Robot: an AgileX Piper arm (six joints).
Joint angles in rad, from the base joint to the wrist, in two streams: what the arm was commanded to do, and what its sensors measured. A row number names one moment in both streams.
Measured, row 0:
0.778 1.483 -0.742 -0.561 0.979 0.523
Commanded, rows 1 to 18:
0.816 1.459 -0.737 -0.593 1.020 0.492
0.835 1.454 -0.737 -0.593 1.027 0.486
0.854 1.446 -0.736 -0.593 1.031 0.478
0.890 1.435 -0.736 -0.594 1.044 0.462
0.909 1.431 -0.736 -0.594 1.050 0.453
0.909 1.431 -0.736 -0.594 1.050 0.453
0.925 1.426 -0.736 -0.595 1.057 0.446
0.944 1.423 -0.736 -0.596 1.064 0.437
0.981 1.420 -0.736 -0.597 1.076 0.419
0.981 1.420 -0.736 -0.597 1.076 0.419
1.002 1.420 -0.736 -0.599 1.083 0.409
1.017 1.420 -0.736 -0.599 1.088 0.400
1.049 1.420 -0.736 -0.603 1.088 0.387
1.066 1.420 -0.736 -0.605 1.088 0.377
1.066 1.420 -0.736 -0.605 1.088 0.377
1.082 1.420 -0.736 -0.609 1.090 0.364
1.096 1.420 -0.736 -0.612 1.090 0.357
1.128 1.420 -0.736 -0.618 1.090 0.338
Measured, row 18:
1.093 1.426 -0.742 -0.570 1.065 0.372
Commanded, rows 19 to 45:
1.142 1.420 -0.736 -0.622 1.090 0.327
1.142 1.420 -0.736 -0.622 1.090 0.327
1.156 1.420 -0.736 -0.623 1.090 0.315
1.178 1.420 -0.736 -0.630 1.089 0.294
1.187 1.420 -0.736 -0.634 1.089 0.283
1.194 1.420 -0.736 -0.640 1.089 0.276
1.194 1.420 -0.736 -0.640 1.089 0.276
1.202 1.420 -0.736 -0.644 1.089 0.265
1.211 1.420 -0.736 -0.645 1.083 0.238
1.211 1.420 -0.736 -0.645 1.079 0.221
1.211 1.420 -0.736 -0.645 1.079 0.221
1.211 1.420 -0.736 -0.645 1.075 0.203
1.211 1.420 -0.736 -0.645 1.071 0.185
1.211 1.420 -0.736 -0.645 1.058 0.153
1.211 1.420 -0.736 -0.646 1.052 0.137
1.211 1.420 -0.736 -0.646 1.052 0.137
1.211 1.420 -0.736 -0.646 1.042 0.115
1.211 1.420 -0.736 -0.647 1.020 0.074
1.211 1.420 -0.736 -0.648 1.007 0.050
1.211 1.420 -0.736 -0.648 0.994 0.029
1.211 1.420 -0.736 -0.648 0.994 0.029
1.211 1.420 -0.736 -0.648 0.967 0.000
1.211 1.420 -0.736 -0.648 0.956 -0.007
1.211 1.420 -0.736 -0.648 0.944 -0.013
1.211 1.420 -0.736 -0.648 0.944 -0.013
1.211 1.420 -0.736 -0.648 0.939 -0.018
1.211 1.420 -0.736 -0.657 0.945 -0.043
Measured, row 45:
1.210 1.426 -0.742 -0.610 0.944 0.000
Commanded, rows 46 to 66:
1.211 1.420 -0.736 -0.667 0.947 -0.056
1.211 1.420 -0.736 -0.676 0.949 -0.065
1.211 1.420 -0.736 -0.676 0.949 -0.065
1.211 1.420 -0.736 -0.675 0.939 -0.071
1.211 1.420 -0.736 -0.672 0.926 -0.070
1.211 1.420 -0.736 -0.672 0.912 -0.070
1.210 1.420 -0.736 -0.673 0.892 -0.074
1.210 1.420 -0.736 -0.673 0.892 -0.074
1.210 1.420 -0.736 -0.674 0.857 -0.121
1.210 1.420 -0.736 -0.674 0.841 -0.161
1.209 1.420 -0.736 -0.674 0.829 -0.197
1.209 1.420 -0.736 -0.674 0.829 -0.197
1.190 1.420 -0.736 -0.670 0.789 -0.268
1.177 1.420 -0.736 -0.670 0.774 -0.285
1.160 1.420 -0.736 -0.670 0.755 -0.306
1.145 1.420 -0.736 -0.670 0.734 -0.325
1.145 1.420 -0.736 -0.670 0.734 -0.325
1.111 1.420 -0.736 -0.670 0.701 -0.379
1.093 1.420 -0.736 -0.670 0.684 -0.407
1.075 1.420 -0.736 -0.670 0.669 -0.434
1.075 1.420 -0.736 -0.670 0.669 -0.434
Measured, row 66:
1.119 1.426 -0.742 -0.638 0.717 -0.350
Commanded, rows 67 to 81:
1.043 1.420 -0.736 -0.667 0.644 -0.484
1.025 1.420 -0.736 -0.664 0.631 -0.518
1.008 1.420 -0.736 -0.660 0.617 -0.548
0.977 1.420 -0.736 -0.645 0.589 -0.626
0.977 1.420 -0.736 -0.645 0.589 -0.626
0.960 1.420 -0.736 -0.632 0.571 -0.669
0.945 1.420 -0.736 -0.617 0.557 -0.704
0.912 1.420 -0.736 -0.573 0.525 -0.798
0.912 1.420 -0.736 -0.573 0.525 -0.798
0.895 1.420 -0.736 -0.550 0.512 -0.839
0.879 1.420 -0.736 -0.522 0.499 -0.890
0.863 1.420 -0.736 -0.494 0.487 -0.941
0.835 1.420 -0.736 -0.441 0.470 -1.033
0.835 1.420 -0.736 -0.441 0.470 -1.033
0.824 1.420 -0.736 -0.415 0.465 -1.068
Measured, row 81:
0.858 1.426 -0.737 -0.472 0.505 -0.939
